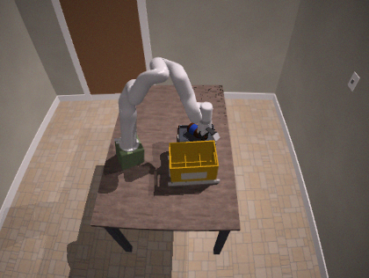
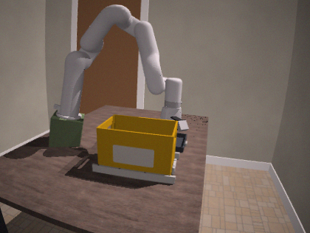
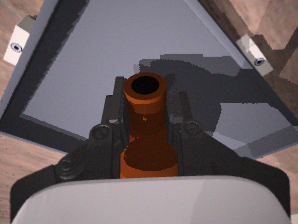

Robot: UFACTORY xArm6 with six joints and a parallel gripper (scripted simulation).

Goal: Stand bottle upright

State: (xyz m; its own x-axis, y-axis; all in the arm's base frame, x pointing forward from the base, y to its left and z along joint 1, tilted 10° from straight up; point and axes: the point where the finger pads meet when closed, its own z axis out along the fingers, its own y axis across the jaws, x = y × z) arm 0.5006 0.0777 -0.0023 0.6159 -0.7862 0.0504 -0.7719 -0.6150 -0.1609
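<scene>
Right now my hand is 4 cm past the bottle and 4 cm to the right of it. Also, from my hand: yellow crate: 11 cm behind, 23 cm to the right, 4 cm above; tray: 4 cm behind, 4 cm to the left, 3 cm below.
</scene>
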